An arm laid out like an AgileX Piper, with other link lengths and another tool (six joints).
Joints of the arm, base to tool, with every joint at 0 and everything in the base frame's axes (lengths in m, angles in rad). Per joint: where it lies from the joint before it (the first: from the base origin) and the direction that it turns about. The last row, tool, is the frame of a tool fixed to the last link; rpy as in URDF.
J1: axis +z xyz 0 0 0.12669
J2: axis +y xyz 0 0 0
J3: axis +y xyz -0.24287 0 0.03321
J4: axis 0.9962 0 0.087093 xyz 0.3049 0 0.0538
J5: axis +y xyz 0 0 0
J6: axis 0.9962 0 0.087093 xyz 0.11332 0 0.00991
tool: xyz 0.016 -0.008 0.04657 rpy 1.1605 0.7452 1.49
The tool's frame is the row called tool.
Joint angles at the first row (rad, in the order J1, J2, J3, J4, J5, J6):
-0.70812, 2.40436, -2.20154, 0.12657, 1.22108, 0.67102
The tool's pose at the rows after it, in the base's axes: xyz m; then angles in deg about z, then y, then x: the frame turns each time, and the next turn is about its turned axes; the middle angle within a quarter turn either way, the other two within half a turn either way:
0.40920 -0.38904 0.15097 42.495 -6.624 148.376
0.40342 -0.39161 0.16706 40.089 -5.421 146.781
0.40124 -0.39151 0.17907 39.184 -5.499 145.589
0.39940 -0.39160 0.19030 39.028 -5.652 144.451
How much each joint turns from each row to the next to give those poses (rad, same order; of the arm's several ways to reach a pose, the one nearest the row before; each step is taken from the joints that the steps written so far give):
-0.00001, -0.04052, 0.00245, -0.04174, -0.00001, 0.19569
0.00000, -0.02752, 0.00001, -0.03875, 0.00002, 0.04949
0.00000, -0.02140, 0.00005, -0.00800, -0.00003, 0.01901
-0.00174, -0.01998, -0.00012, -0.00191, 0.00006, 0.00312

